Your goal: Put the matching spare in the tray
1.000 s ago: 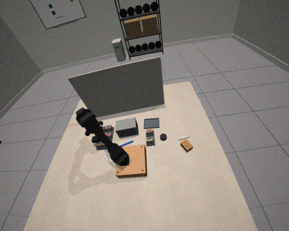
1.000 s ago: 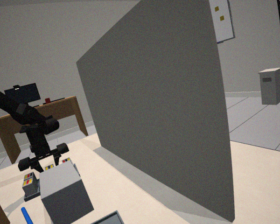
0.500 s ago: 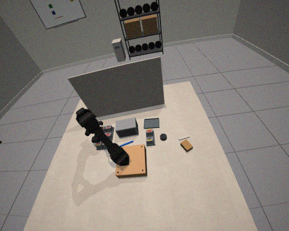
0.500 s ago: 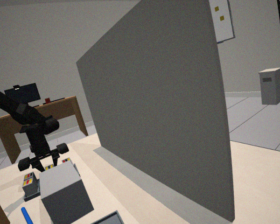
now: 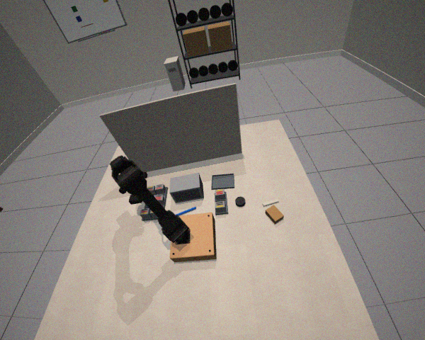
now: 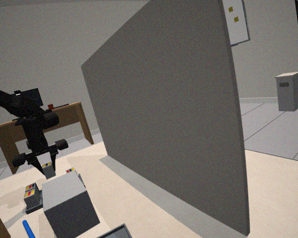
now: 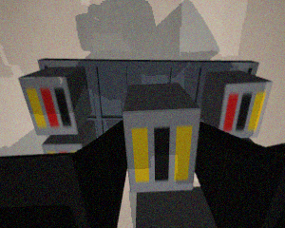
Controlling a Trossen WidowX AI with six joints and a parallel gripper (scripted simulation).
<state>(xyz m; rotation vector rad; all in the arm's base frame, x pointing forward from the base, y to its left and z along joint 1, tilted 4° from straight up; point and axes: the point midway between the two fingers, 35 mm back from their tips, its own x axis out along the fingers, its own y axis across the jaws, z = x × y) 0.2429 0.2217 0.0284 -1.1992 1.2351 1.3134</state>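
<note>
Right now the flat grey tray is 420 mm to the right of my gripper tip, 90 mm ahead of it and 70 mm below it. Also, from my gripper tip: grey spare block 20 mm above; then blue pen 200 mm to the right, 80 mm behind, 70 mm below; then grey mounted unit 210 mm to the right, 40 mm ahead, 20 mm below.
</note>
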